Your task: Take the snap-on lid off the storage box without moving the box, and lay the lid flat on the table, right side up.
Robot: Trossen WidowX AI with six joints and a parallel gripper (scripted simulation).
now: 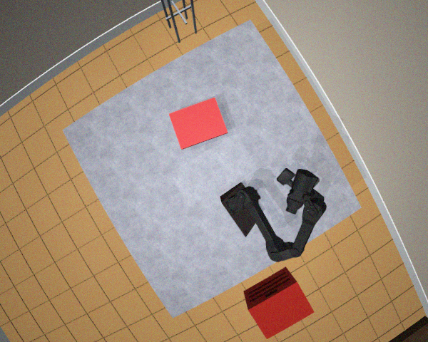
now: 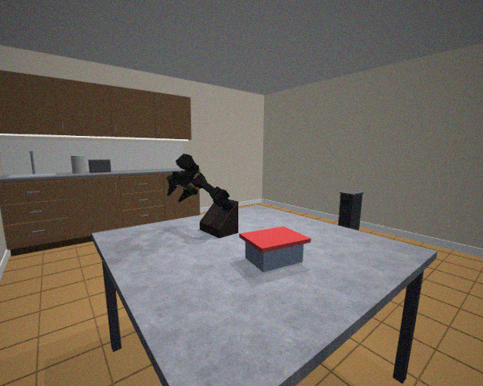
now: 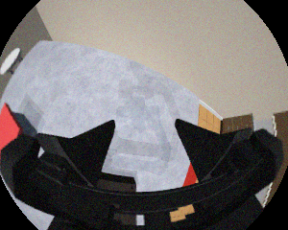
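The red lid is 490 mm ahead of my gripper tip, 220 mm to the left of it and 120 mm below it. The rest, counted from my gripper tip: storage box 490 mm ahead, 220 mm to the left, 170 mm below.
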